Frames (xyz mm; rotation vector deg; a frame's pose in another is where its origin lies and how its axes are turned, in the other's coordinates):
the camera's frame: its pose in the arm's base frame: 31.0 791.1 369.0 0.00 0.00 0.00
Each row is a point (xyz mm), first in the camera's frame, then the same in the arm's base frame.
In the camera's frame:
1: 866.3 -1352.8 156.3
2: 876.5 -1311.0 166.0
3: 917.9 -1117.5 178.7
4: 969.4 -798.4 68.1
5: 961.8 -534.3 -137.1
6: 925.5 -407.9 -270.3
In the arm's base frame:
1: 897.3 -561.7 525.3
2: 907.5 -519.9 535.0
3: 948.9 -326.4 547.7
4: 1000.4 -7.3 437.1
5: 992.8 256.8 231.9
6: 956.5 383.2 98.7

